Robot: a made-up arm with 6 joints. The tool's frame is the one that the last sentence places.
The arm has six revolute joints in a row. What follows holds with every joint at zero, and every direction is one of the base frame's.
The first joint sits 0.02 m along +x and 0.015 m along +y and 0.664 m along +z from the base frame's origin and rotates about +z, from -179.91 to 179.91 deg.
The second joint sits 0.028 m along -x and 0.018 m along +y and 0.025 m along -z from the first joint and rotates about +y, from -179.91 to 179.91 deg.
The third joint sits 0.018 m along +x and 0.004 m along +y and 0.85 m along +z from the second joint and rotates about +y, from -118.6 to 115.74 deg.
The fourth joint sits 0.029 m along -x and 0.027 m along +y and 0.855 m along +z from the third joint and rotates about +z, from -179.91 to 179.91 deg.
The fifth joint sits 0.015 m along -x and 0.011 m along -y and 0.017 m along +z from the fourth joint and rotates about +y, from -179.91 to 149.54 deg.
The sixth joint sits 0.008 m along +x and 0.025 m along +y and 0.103 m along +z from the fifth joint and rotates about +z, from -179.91 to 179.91 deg.
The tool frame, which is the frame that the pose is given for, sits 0.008 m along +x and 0.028 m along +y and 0.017 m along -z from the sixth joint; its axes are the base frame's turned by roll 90, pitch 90 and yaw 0 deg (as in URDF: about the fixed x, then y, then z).
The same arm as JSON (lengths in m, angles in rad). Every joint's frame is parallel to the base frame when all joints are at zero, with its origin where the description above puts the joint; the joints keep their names.
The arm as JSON. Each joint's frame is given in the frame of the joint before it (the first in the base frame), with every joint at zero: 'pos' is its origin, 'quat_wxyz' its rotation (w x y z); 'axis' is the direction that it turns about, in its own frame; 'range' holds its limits. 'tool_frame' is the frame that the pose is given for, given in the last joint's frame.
{
  "length_unit": "m",
  "angle_unit": "rad",
  "joints": [
    {
      "joint": "joint 1",
      "pos": [
        0.02,
        0.015,
        0.664
      ],
      "quat_wxyz": [
        1.0,
        0.0,
        0.0,
        0.0
      ],
      "axis": "+z",
      "range": [
        -3.14,
        3.14
      ]
    },
    {
      "joint": "joint 2",
      "pos": [
        -0.028,
        0.018,
        -0.025
      ],
      "quat_wxyz": [
        1.0,
        0.0,
        0.0,
        0.0
      ],
      "axis": "+y",
      "range": [
        -3.14,
        3.14
      ]
    },
    {
      "joint": "joint 3",
      "pos": [
        0.018,
        0.004,
        0.85
      ],
      "quat_wxyz": [
        1.0,
        0.0,
        0.0,
        0.0
      ],
      "axis": "+y",
      "range": [
        -2.07,
        2.02
      ]
    },
    {
      "joint": "joint 4",
      "pos": [
        -0.029,
        0.027,
        0.855
      ],
      "quat_wxyz": [
        1.0,
        0.0,
        0.0,
        0.0
      ],
      "axis": "+z",
      "range": [
        -3.14,
        3.14
      ]
    },
    {
      "joint": "joint 5",
      "pos": [
        -0.015,
        -0.011,
        0.017
      ],
      "quat_wxyz": [
        1.0,
        0.0,
        0.0,
        0.0
      ],
      "axis": "+y",
      "range": [
        -3.14,
        2.61
      ]
    },
    {
      "joint": "joint 6",
      "pos": [
        0.008,
        0.025,
        0.103
      ],
      "quat_wxyz": [
        1.0,
        0.0,
        0.0,
        0.0
      ],
      "axis": "+z",
      "range": [
        -3.14,
        3.14
      ]
    }
  ],
  "tool_frame": {
    "pos": [
      0.008,
      0.028,
      -0.017
    ],
    "quat_wxyz": [
      0.5,
      0.5,
      0.5,
      -0.5
    ]
  }
}

